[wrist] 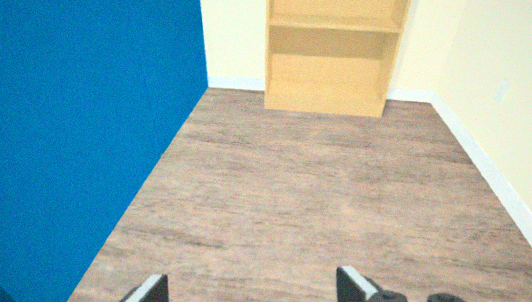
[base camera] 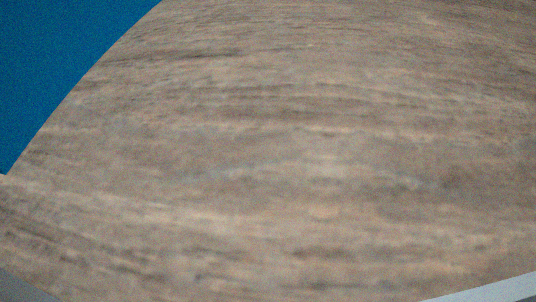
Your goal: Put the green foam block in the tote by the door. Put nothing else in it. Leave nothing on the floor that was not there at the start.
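Places are measured from the arm's base along level axes (x right, y ahead, z up), in millimetres.
Where they show: gripper, fingertip midpoint: [wrist: 253, 290].
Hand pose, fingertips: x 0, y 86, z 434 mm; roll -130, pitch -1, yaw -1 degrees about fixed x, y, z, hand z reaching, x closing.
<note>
After its pixels a point has its place.
My gripper [wrist: 252, 285] {z 434, x 1, y 86 mm} is open, with its two fingertips wide apart at the bottom of the wrist view and no object between them. Wood floor shows beyond and between the fingers. The green foam block and the tote do not show in the base camera view or the wrist view. The door does not show clearly in either view.
A tall blue surface [wrist: 100, 125] {z 19, x -537, y 961 mm} [base camera: 55, 55] {z -285, x -582, y 721 mm} stands along the left. A light wood bookshelf [wrist: 325, 102] {z -315, x 530, y 1772 mm} stands at the far wall. A cream wall [wrist: 505, 130] {z -134, x 1257, y 1108 mm} with a white baseboard [wrist: 480, 153] {z -323, x 1256, y 1175 mm} and an outlet plate [wrist: 501, 91] {z 4, x 1280, y 1257 mm} runs along the right.
</note>
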